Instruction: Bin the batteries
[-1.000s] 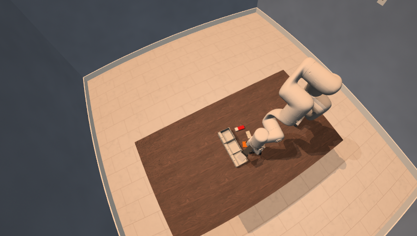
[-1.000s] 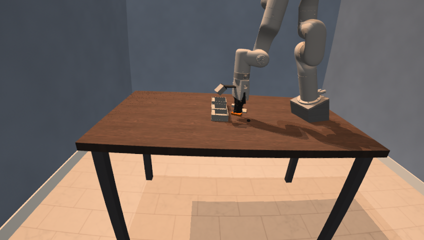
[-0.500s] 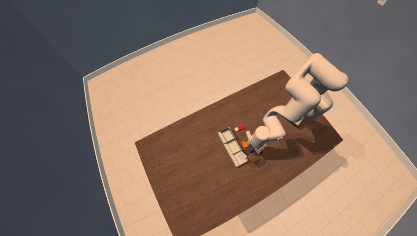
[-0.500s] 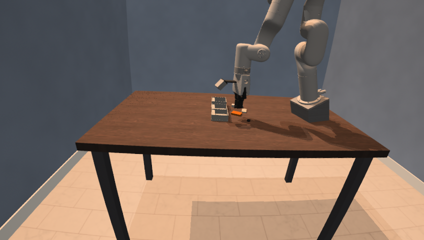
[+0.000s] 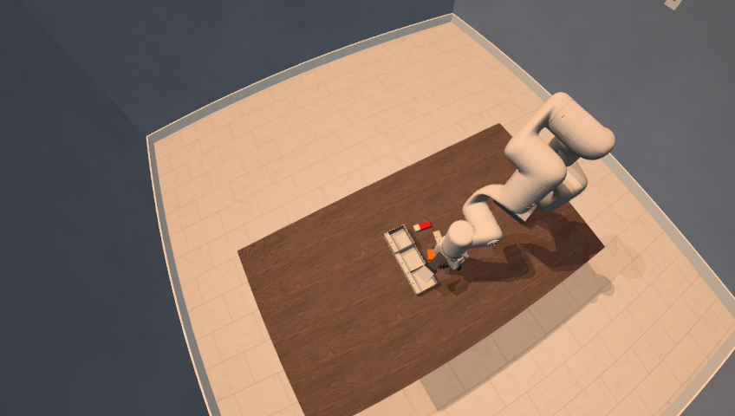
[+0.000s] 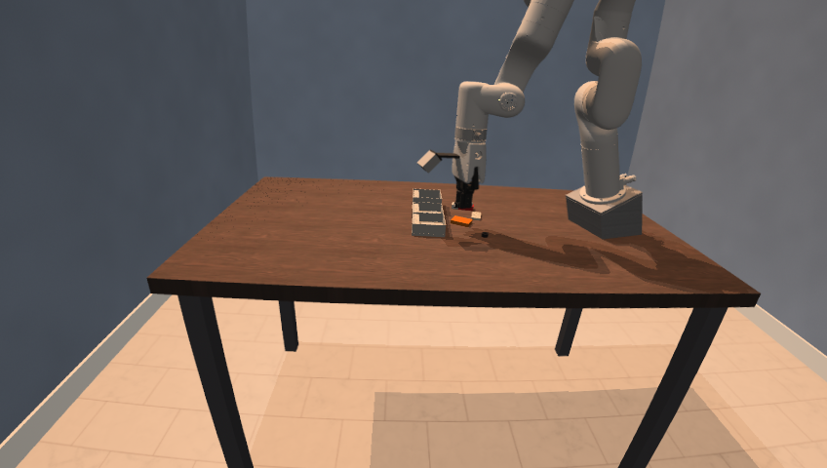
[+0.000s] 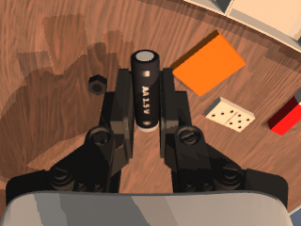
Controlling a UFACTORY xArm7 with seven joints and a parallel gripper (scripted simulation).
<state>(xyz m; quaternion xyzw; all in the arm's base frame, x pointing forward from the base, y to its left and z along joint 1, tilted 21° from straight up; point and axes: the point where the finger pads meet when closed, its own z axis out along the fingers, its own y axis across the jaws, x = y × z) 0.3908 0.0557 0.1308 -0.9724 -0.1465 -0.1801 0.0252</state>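
Right now my hand is 9 cm short of the bin marked K, 8 cm to the left of it and 7 cm above it. Round my hand: black button cell: 6 cm behind, 3 cm to the left, 8 cm below; then black cylindrical battery: 2 cm below; then orange block: 1 cm behind, 6 cm to the right, 8 cm below.
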